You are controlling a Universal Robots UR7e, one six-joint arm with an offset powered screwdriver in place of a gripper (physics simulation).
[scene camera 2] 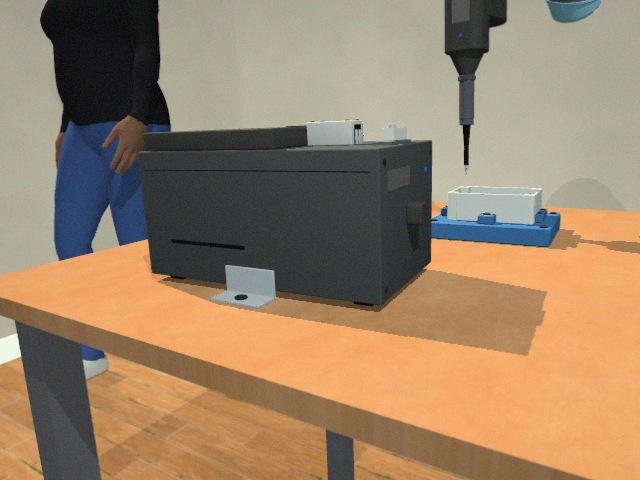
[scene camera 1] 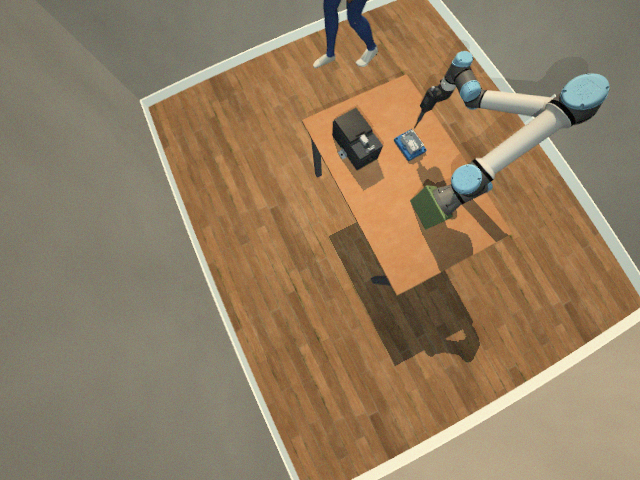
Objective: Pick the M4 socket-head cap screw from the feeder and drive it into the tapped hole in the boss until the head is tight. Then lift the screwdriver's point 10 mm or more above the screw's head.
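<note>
My screwdriver (scene camera 1: 415, 127) (scene camera 2: 466, 167) points straight down in the scene camera 2 view, its tip a short way above the left part of the white open-topped housing (scene camera 1: 412, 141) (scene camera 2: 491, 206). A tiny bright piece at the tip looks like the screw (scene camera 2: 466, 169), apart from the housing. The housing sits in a blue fixture (scene camera 1: 398, 143) (scene camera 2: 491, 235) on the table. The boss and its tapped hole are hidden behind the housing walls in the scene camera 2 view and too small to tell in the scene camera 1 view. The dark screw feeder (scene camera 1: 353, 124) (scene camera 2: 268, 217) stands beside the fixture.
White blocks (scene camera 1: 363, 140) (scene camera 2: 333, 132) stand on the feeder's top. A metal bracket (scene camera 2: 250, 280) is at its foot. The arm's green base block (scene camera 1: 428, 208) is on the wooden table (scene camera 1: 392, 227) (scene camera 2: 465, 372). A person (scene camera 1: 330, 31) (scene camera 2: 105, 72) stands beyond the table.
</note>
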